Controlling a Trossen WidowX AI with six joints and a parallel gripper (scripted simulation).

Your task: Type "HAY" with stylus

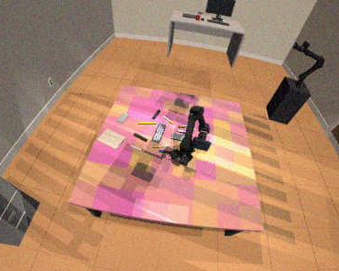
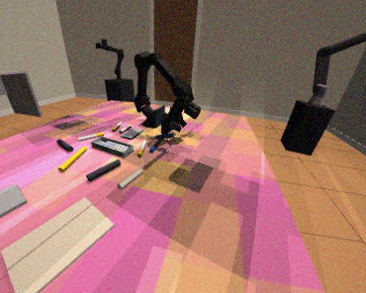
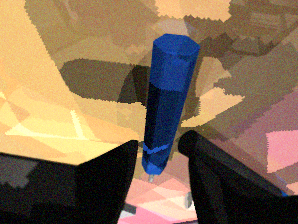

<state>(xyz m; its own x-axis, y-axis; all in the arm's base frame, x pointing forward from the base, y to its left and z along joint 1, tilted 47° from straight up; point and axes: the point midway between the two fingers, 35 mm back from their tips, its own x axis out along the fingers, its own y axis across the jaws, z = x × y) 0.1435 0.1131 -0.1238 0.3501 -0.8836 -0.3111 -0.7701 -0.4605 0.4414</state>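
The blue stylus is 1 cm ahead of my gripper tip, 2 cm to the right of it and 1 cm below it. Also, from my gripper tip: yellow marker 33 cm ahead, 22 cm to the right, 1 cm below; blue-tipped pen 11 cm ahead, 2 cm to the left, 1 cm below; white sheet 55 cm ahead, 3 cm to the left, 1 cm below.
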